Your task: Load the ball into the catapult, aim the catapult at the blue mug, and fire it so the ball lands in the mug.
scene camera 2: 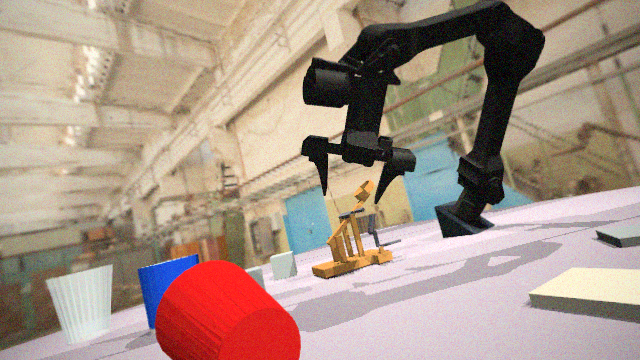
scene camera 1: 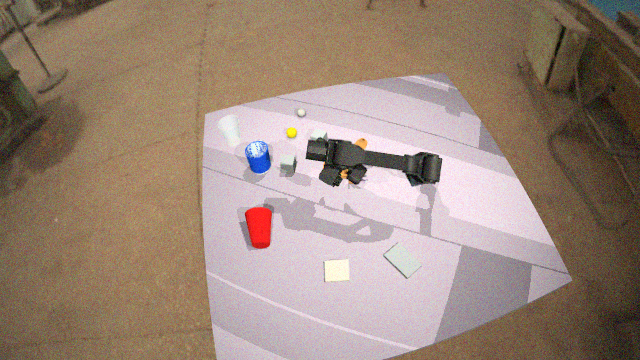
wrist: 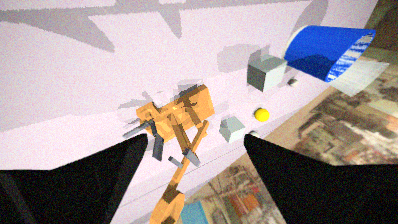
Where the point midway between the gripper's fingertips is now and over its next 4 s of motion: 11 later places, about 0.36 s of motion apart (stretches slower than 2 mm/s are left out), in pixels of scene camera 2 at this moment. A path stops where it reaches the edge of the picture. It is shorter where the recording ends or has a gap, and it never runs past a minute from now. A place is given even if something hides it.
My gripper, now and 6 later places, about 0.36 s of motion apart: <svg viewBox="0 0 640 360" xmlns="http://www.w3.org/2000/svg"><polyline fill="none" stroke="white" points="349,199 317,198 285,191 254,180 231,168 224,161 224,162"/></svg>
